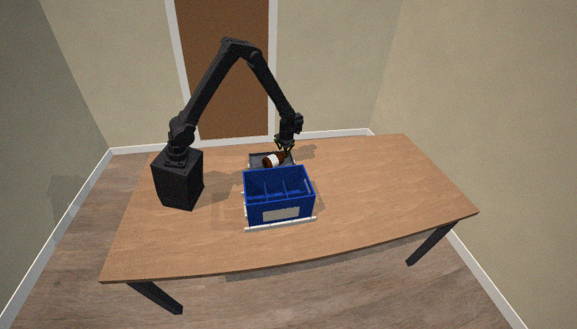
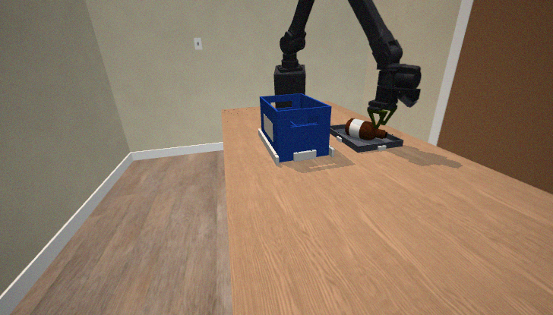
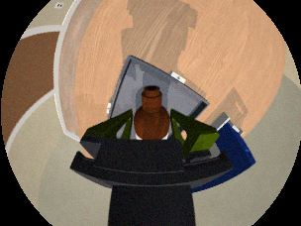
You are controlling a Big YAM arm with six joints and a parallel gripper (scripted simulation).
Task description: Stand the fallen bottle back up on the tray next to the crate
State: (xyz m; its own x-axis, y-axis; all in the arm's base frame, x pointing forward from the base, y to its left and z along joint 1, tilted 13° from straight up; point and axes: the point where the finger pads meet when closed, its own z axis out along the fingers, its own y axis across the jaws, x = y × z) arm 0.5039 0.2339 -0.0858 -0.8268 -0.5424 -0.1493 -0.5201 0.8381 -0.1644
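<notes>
My hand is 4 cm past the brown bottle, 4 cm above it and 3 cm to the left of it. The rest, counted from my hand: dark grey tray: 7 cm behind, 6 cm below, 3 cm to the right; then blue crate: 33 cm to the right, 7 cm behind, 1 cm above.
</notes>
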